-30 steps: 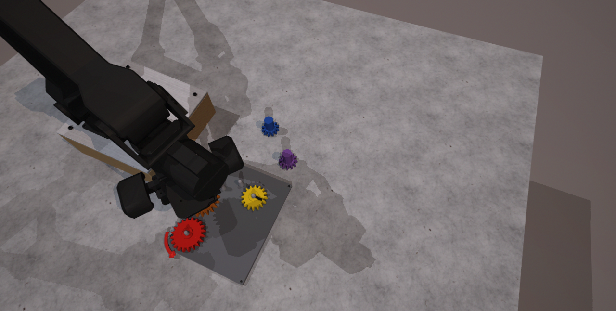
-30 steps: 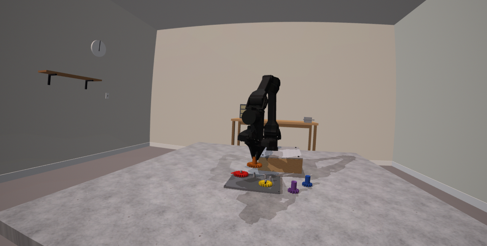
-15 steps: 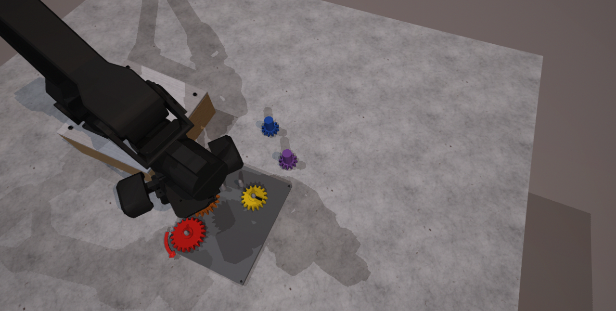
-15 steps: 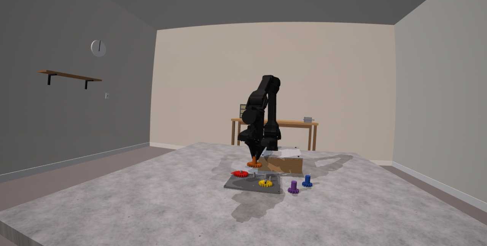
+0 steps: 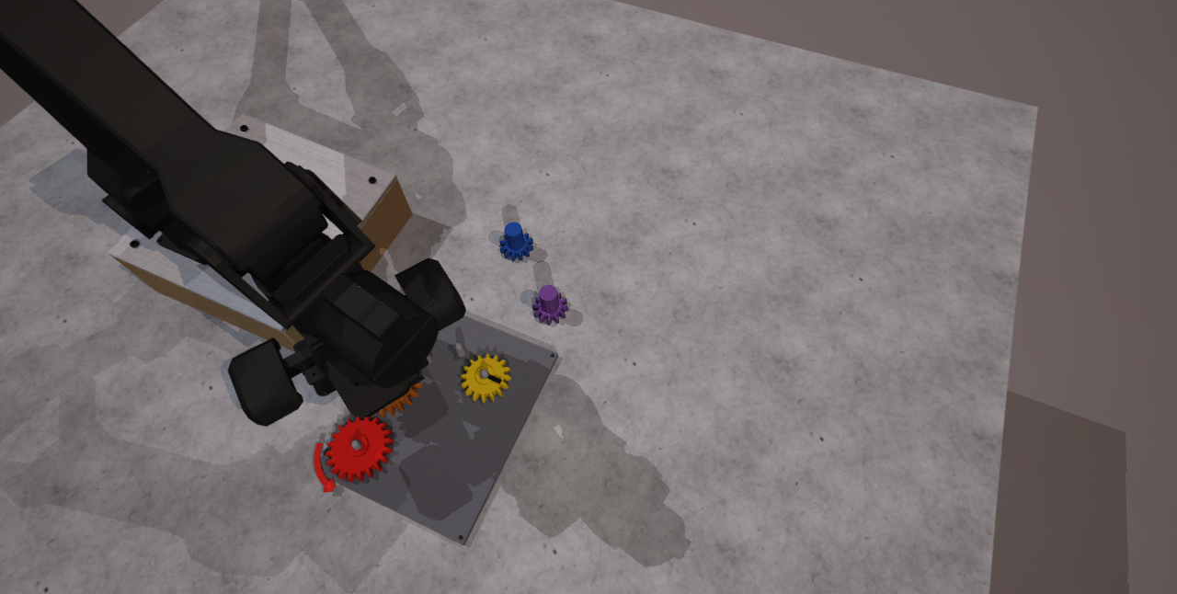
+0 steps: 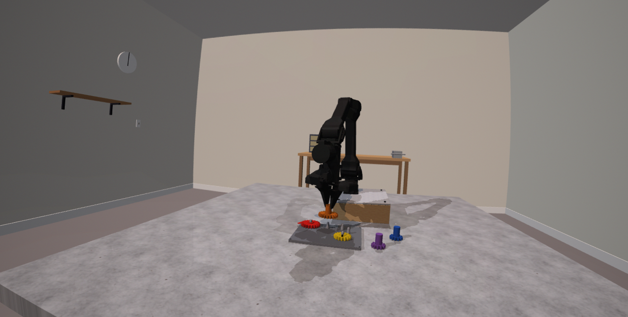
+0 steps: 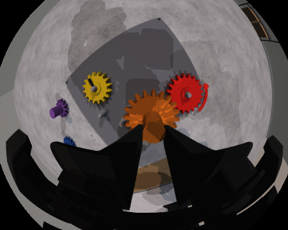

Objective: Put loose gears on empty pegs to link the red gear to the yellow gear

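Now: the purple gear 160 mm to the left of my gripper tip, 100 mm ahead of it and 60 mm below it. Round my gripper tip: yellow gear (70 mm ahead, 60 mm below, 50 mm to the left); red gear (60 mm to the right, 60 mm below, 10 mm behind); orange gear (10 mm below).
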